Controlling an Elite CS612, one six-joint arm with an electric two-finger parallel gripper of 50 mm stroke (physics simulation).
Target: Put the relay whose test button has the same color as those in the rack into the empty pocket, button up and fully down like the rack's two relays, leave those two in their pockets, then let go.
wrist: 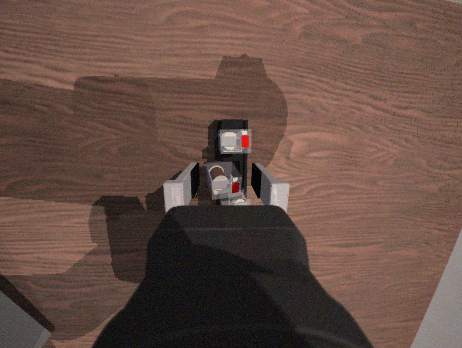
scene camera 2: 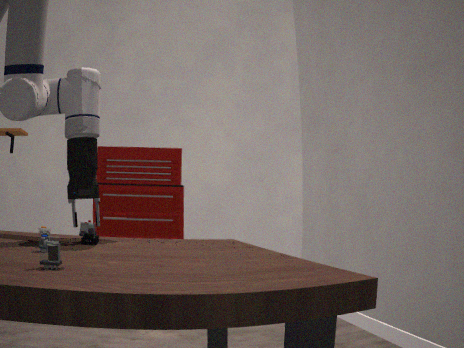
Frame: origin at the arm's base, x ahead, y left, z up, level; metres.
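Seen in the pictures: gripper, fingertip midpoint: (wrist: 225, 173) (scene camera 2: 86, 226).
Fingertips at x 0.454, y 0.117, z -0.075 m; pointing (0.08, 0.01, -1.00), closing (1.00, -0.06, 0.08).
Note:
A point is followed by its place in that frame.
The black rack (scene camera 2: 90, 241) (wrist: 233, 124) {x 0.466, y 0.163, z -0.089 m} stands on the table. In the wrist view, one clear-cased relay (wrist: 231, 142) {x 0.460, y 0.148, z -0.065 m} with a red button sits at the rack's far end. Another relay (wrist: 218, 181) {x 0.446, y 0.115, z -0.058 m} with a red button leans at the middle of the rack, tilted and shifted towards the left side. A third relay (wrist: 236, 201) {x 0.462, y 0.092, z -0.065 m} is mostly hidden by the gripper body, and its button is hidden. My gripper (scene camera 2: 87, 225) {x 0.454, y 0.117, z -0.075 m} (wrist: 225, 173) {x 0.454, y 0.117, z -0.075 m} is open and empty. Its fingers are on either side of the tilted relay, around its top. The empty pocket cannot be made out clearly.
In the scene view, a relay (scene camera 2: 44, 239) {x 0.384, y -0.119, z -0.089 m} with an orange top and a blue mark stands left of the rack. A grey relay-like part (scene camera 2: 52, 254) {x 0.425, y -0.300, z -0.092 m} stands nearer the camera. A red tool cabinet (scene camera 2: 140, 205) is behind the wooden table (scene camera 2: 200, 270) {x 0.628, y -0.278, z -0.112 m}.

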